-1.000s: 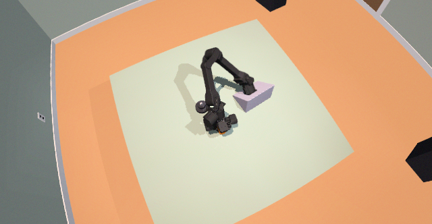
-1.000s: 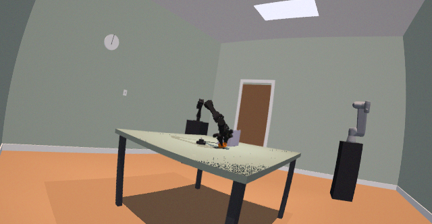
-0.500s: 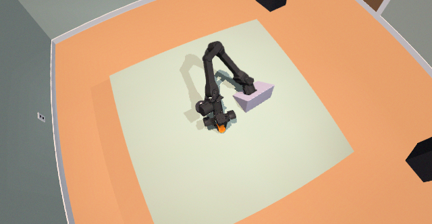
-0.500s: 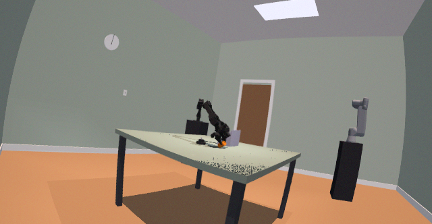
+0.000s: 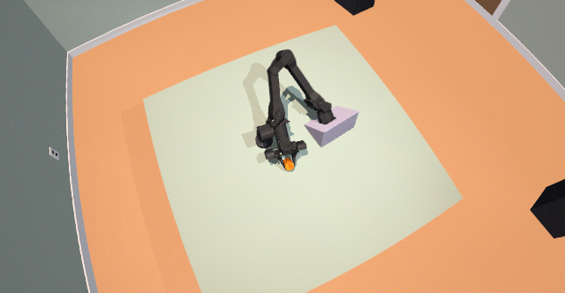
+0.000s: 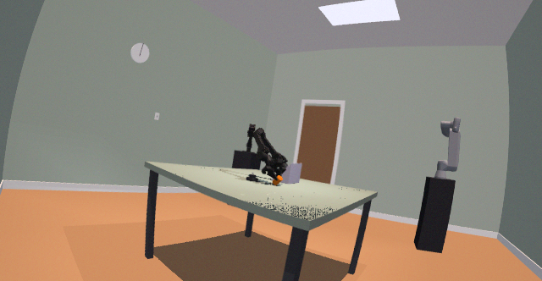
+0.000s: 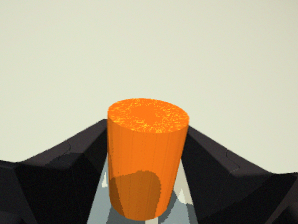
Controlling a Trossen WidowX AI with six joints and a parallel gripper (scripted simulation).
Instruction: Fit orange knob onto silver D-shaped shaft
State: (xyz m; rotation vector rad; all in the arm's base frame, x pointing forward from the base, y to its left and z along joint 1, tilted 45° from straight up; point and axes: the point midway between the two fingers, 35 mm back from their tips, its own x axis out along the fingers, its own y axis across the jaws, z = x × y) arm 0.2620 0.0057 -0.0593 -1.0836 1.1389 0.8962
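Now: the orange knob 10 mm to the right of my gripper tip and 10 mm above it. Round my gripper tip: dark round pedestal: 10 mm ahead, 200 mm to the right, 10 mm below.
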